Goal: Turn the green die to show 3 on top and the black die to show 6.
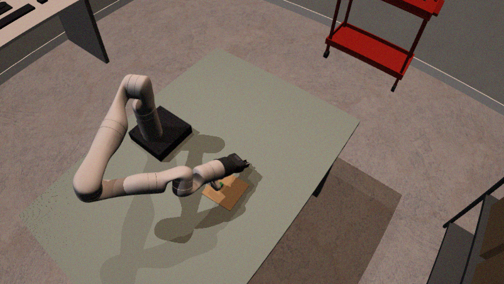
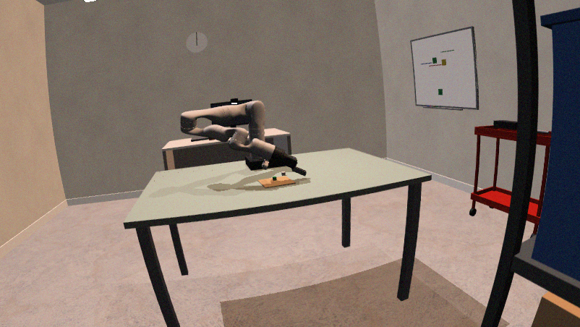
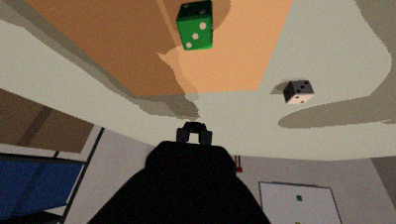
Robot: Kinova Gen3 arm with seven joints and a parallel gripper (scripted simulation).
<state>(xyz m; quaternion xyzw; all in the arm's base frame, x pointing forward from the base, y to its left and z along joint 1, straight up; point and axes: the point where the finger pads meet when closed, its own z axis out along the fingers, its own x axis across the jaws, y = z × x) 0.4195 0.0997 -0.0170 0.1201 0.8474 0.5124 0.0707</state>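
Right now my hand is 3 cm past the green die, 13 cm to the left of it and 2 cm above it. Also, from my hand: white die: 11 cm behind, 5 cm to the right, 2 cm below; then black die: 1 cm to the left, 1 cm below; then orange mat: 1 cm behind, 13 cm to the right, 3 cm below.
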